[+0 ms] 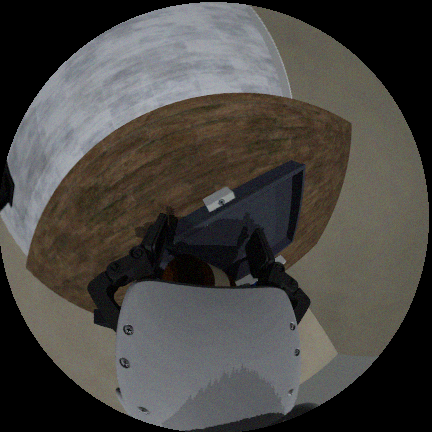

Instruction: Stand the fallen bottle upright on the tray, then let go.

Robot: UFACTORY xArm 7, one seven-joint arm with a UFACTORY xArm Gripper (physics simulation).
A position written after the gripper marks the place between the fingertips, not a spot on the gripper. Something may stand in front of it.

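A brown bottle (187, 268) is visible, as is the gripper (210, 232).
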